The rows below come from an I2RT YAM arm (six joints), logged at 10 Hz.
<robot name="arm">
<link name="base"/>
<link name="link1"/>
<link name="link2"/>
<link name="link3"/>
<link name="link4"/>
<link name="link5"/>
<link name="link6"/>
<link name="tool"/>
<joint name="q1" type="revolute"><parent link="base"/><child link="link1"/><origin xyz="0.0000 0.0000 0.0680"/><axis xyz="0 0 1"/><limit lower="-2.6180" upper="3.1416"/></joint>
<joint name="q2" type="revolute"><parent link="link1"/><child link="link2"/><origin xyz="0.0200 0.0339 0.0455"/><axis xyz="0 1 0"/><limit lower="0.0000" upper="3.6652"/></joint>
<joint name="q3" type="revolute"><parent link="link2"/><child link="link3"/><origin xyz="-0.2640 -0.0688 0.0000"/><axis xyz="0 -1 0"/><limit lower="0.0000" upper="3.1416"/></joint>
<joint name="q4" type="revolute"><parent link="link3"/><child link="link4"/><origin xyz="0.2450 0.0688 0.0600"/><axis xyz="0 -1 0"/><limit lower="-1.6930" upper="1.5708"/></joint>
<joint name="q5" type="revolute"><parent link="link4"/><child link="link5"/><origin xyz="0.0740 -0.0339 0.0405"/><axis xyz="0 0 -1"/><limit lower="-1.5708" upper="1.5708"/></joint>
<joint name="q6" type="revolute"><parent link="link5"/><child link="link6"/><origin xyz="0.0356 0.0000 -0.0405"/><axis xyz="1 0 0"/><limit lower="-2.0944" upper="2.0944"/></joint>
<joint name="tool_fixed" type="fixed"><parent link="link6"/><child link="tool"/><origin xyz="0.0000 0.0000 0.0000" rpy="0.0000 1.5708 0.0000"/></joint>
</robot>
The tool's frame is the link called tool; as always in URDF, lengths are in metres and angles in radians.
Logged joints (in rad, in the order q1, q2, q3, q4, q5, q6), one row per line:
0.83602 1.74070 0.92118 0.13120 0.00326 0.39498
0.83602 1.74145 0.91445 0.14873 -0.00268 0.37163
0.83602 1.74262 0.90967 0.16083 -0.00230 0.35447
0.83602 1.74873 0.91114 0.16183 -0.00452 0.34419
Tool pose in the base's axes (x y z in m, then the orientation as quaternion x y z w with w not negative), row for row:
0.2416 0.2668 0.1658 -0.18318 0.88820 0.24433 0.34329
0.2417 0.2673 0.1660 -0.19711 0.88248 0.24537 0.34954
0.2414 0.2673 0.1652 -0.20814 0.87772 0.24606 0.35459
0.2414 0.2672 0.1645 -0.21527 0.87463 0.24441 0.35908
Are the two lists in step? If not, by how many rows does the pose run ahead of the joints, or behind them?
The pose runs 1 row behind the joints: the pose in row i belongs to the joints in row i - 1.
